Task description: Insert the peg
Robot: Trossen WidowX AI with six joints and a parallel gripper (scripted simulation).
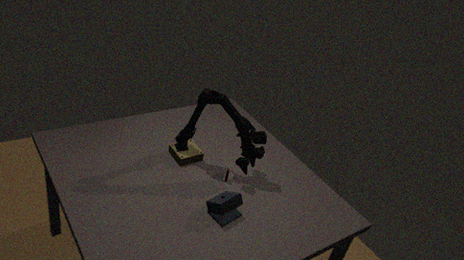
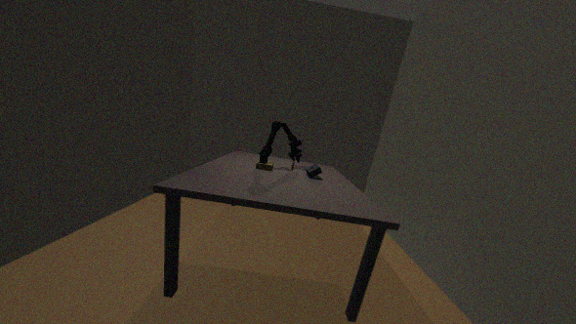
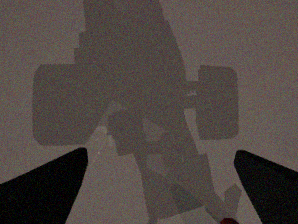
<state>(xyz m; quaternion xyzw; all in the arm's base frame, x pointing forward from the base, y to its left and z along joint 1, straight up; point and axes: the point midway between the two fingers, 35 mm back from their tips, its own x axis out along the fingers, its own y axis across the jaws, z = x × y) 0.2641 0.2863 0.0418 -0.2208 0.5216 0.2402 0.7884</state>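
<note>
Right now the red peg is 2 cm behind my gripper tip and 12 cm to the right of it. The rest, counted from my gripper tip: sloped panel 19 cm ahead, 23 cm to the right.
</note>
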